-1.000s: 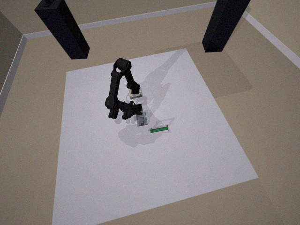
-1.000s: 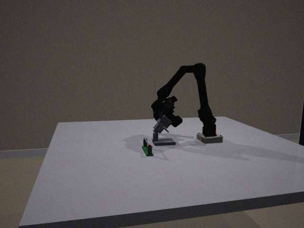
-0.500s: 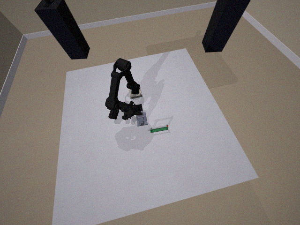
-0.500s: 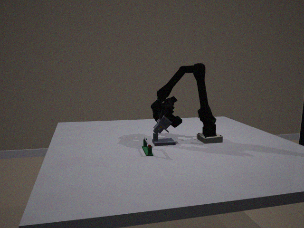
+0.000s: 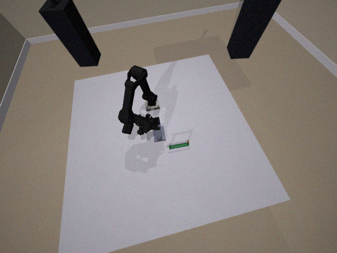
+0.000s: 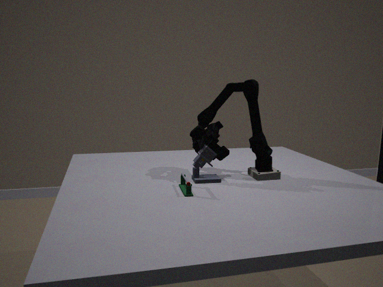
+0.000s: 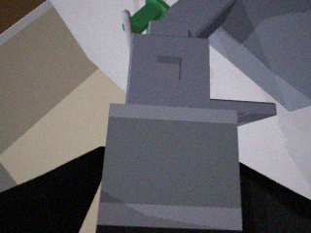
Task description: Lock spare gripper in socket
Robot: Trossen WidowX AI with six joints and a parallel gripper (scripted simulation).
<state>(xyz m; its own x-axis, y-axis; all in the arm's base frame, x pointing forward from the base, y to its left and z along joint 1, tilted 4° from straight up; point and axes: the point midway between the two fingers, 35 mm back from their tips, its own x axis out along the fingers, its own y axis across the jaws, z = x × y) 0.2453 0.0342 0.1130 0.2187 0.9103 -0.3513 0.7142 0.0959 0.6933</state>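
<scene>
The spare gripper is 1 cm to the right of my gripper tip. The rest, counted from my gripper tip: green cradle 12 cm to the left, 9 cm below, 9 cm ahead; then grey mount 6 cm below, 2 cm ahead, 1 cm to the right.
</scene>
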